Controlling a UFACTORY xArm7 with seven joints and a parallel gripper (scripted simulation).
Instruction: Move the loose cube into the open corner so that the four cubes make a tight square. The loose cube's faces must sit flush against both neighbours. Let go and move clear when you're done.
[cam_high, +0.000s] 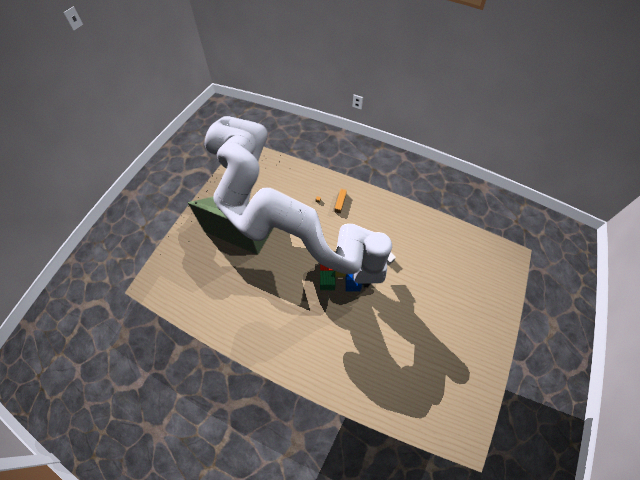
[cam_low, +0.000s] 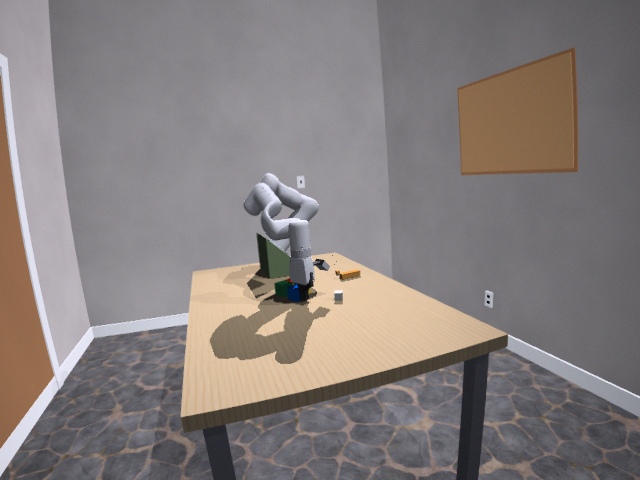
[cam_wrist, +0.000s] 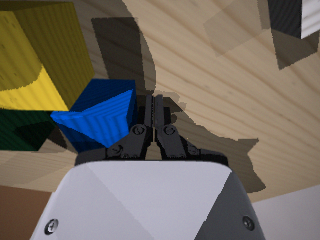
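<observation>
Now: hand 10 cm past the yellow cube and 3 cm to the right of it. Also, from my hand: small white cube: 12 cm to the left, 5 cm ahead, 1 cm below; then blue cube: 4 cm behind, 1 cm to the right; then green cube: 13 cm behind, 4 cm to the right.
</observation>
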